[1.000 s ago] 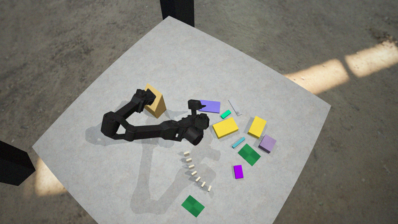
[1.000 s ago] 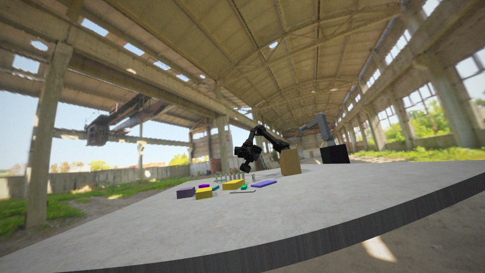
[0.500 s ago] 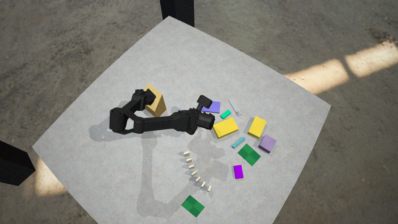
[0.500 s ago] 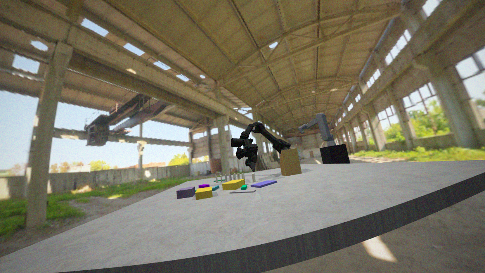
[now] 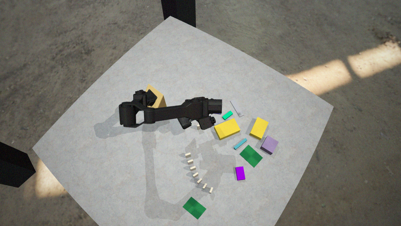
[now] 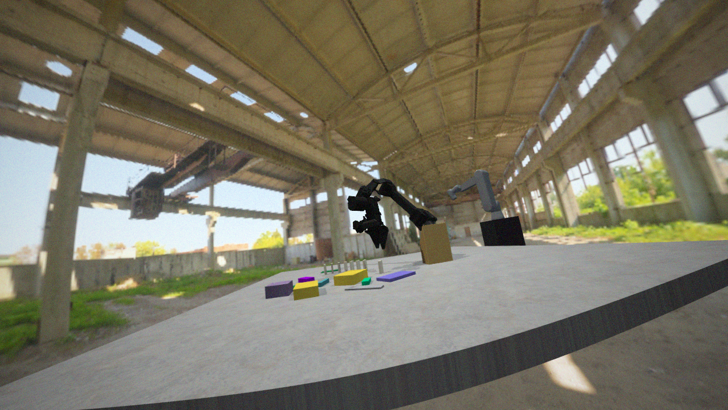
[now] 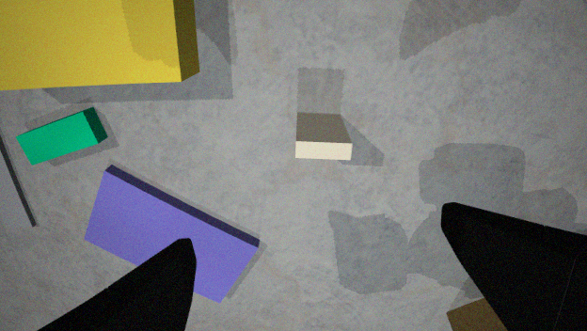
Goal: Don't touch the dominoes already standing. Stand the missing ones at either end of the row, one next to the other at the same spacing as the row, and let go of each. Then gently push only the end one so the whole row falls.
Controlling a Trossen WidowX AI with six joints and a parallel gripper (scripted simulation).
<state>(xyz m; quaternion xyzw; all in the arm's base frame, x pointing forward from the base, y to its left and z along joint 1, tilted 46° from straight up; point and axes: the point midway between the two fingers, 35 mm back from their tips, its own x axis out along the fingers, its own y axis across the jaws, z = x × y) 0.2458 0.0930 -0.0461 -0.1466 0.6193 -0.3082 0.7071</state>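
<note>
The purple slab lies 120 mm to the left of my gripper tip, 90 mm below it and 30 mm behind it. The rest, counted from my gripper tip: grey strip 220 mm to the left, 90 mm below, 70 mm ahead; then small green block 150 mm to the left, 90 mm below, 60 mm ahead; then teal bar 220 mm ahead, 90 mm below, 80 mm to the left.
</note>
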